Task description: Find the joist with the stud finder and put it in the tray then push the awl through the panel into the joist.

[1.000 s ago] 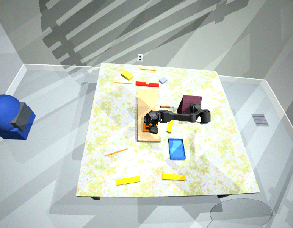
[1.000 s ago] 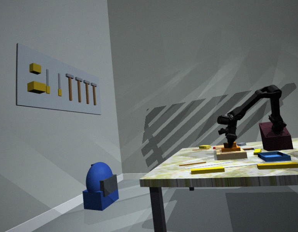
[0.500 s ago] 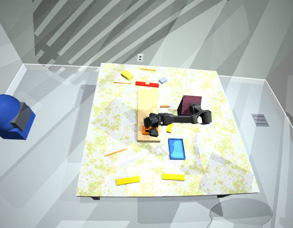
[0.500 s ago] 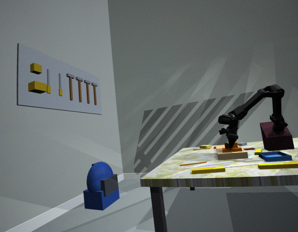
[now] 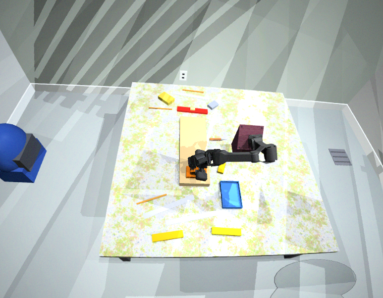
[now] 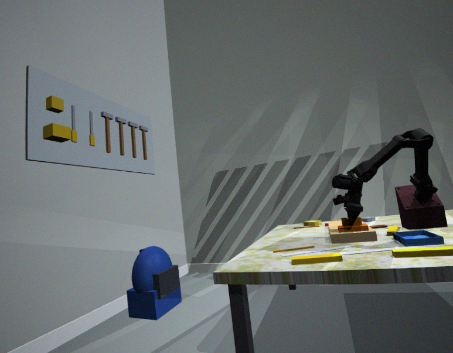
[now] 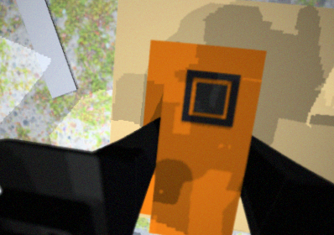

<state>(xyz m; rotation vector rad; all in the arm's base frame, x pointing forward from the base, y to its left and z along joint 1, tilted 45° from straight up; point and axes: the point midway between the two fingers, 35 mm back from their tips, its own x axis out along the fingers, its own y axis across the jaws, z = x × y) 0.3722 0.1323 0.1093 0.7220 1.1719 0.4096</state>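
My gripper tip is 1 cm short of the orange stud finder and 2 cm below it. From my gripper tip the other things lie so: square indicator light (2 cm ahead, 3 cm above); awl (21 cm behind, 28 cm to the right, 6 cm below); blue tray (21 cm behind, 13 cm to the left, 5 cm below).
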